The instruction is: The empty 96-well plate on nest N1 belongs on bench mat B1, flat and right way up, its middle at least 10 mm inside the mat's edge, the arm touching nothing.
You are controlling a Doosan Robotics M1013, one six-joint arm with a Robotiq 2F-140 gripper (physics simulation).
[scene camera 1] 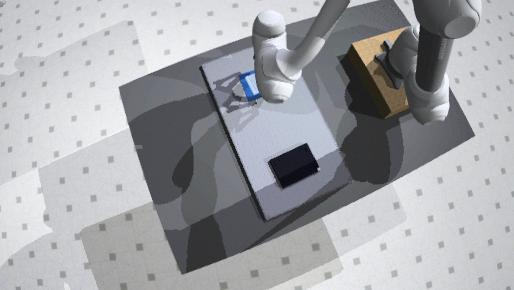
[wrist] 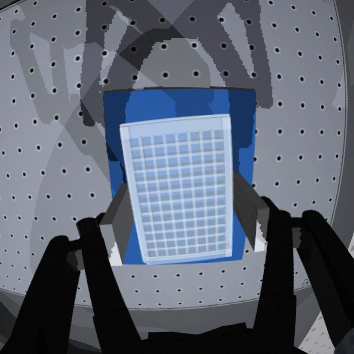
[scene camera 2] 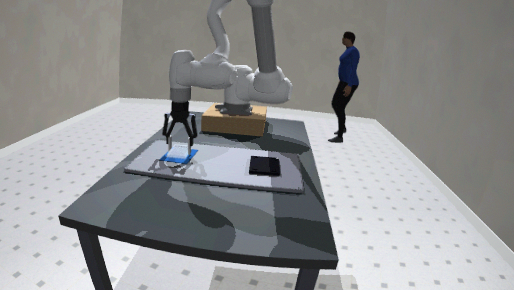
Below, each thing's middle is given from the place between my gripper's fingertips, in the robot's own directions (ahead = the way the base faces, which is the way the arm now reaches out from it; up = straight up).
Right now the blue bench mat B1 (wrist: 120,107) is 1 cm below my hand. The rest, counted from my hand: 96-well plate (wrist: 179,170): 1 cm above; black nest N1 (scene camera 1: 295,165): 5 cm ahead, 37 cm to the left, 1 cm below.
